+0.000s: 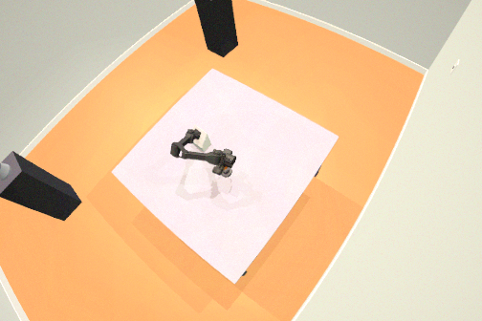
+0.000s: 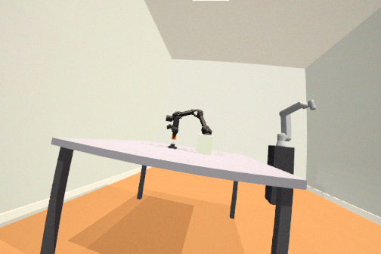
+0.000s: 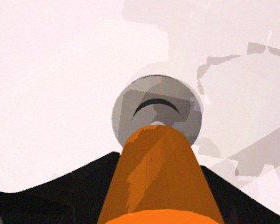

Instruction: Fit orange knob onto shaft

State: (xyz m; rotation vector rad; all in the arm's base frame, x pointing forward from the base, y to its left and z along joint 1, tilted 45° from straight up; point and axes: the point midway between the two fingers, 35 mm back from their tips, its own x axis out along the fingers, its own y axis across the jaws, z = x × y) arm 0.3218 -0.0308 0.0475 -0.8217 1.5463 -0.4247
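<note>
The silver shaft is 6 cm below my gripper tip. Also, from my gripper tip: orange knob (3 cm above).
</note>
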